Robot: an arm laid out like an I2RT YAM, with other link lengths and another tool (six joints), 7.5 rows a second.
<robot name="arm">
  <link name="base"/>
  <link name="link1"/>
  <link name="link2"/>
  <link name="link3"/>
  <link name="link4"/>
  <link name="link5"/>
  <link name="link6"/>
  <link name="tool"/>
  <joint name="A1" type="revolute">
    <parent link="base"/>
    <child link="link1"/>
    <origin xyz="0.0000 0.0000 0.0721" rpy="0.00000 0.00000 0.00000"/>
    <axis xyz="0 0 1"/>
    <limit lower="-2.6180" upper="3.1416"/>
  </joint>
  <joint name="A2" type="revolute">
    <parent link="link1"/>
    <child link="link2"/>
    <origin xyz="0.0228 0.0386 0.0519" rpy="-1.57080 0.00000 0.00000"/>
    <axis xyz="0 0 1"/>
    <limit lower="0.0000" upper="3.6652"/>
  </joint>
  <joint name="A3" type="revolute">
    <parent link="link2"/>
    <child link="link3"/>
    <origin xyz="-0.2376 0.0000 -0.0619" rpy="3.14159 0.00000 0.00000"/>
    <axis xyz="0 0 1"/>
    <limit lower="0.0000" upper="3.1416"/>
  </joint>
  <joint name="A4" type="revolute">
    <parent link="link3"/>
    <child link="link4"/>
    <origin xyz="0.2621 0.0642 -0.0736" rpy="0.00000 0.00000 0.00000"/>
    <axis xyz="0 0 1"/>
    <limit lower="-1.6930" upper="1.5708"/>
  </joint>
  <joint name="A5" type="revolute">
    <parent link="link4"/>
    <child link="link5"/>
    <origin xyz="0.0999 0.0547 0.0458" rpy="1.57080 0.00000 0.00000"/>
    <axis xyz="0 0 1"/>
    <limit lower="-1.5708" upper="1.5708"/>
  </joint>
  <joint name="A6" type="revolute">
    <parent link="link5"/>
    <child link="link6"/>
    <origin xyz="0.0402 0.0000 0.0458" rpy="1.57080 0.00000 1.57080"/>
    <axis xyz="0 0 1"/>
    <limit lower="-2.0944" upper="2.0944"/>
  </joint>
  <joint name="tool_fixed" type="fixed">
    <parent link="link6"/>
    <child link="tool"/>
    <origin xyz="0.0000 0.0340 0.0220" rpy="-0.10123 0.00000 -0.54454"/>
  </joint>
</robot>
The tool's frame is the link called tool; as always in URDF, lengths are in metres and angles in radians.
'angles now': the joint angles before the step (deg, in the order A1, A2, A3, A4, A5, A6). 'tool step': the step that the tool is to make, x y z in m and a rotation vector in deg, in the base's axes. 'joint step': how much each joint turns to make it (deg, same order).
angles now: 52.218 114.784 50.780 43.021 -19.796 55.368
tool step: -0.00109 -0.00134 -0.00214 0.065 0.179 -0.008
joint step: -0.010 0.177 -0.473 0.653 -0.067 0.179
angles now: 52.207 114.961 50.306 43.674 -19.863 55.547
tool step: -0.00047 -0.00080 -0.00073 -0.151 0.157 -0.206
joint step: 0.000 -0.083 -0.236 -0.025 0.181 0.110
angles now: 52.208 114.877 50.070 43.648 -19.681 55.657
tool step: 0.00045 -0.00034 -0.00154 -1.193 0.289 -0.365
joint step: 0.000 -0.178 0.289 -1.705 0.525 -0.351
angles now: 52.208 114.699 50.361 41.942 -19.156 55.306
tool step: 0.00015 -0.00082 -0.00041 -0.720 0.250 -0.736
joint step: 0.005 -0.352 -0.072 -0.981 0.777 0.065
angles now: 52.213 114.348 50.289 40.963 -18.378 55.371
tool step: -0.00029 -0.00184 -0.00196 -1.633 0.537 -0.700
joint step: -0.007 -0.519 -0.016 -2.202 0.868 -0.258
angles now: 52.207 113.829 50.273 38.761 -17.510 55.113
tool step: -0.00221 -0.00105 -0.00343 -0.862 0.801 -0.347
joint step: 0.187 0.031 -0.276 -0.764 0.437 0.340
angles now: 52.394 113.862 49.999 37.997 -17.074 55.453
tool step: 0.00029 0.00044 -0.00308 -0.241 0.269 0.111
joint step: -0.012 0.665 0.269 0.043 -0.139 0.006
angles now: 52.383 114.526 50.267 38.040 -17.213 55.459
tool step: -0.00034 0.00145 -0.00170 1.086 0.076 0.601
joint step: 0.039 0.954 0.051 1.847 -0.820 0.427
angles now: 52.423 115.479 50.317 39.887 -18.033 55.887
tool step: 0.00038 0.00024 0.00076 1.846 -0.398 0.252
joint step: -0.127 0.614 -0.438 2.951 -0.680 0.615
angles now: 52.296 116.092 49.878 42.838 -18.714 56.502
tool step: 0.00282 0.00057 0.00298 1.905 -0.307 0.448
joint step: -0.408 0.518 0.131 2.265 -1.145 0.563
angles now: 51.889 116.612 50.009 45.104 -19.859 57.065
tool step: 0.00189 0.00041 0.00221 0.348 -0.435 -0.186
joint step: -0.152 -0.114 0.198 0.193 0.078 -0.112
